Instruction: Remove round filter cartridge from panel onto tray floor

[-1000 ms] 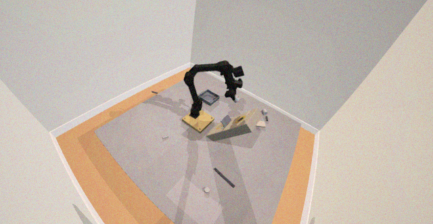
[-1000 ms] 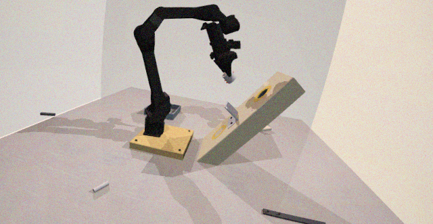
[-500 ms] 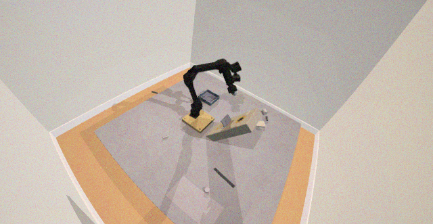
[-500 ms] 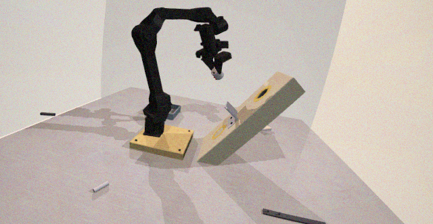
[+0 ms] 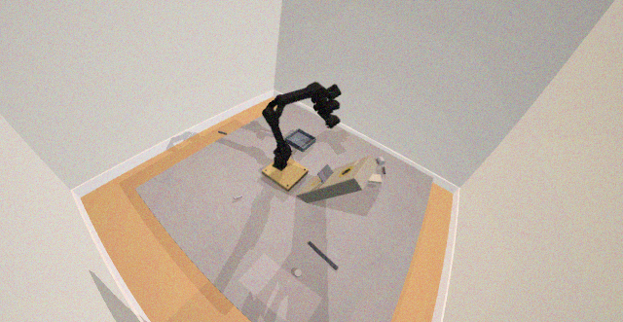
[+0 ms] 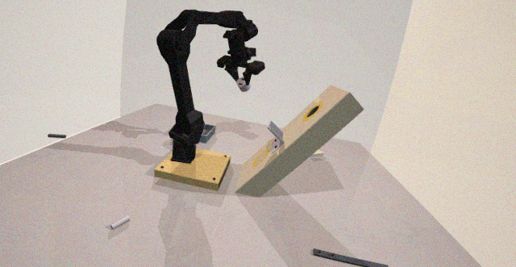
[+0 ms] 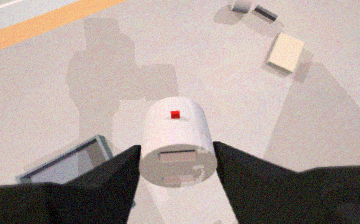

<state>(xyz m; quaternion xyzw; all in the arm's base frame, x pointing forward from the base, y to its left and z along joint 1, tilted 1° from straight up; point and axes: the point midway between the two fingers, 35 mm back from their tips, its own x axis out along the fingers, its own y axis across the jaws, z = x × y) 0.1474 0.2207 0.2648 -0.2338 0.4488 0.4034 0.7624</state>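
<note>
The tray lies 180 mm behind my gripper tip, 50 mm to the left of it and 250 mm below it. Round my gripper tip: filter cartridge: right at my gripper tip; service panel: 170 mm ahead, 270 mm to the right, 90 mm below.
</note>
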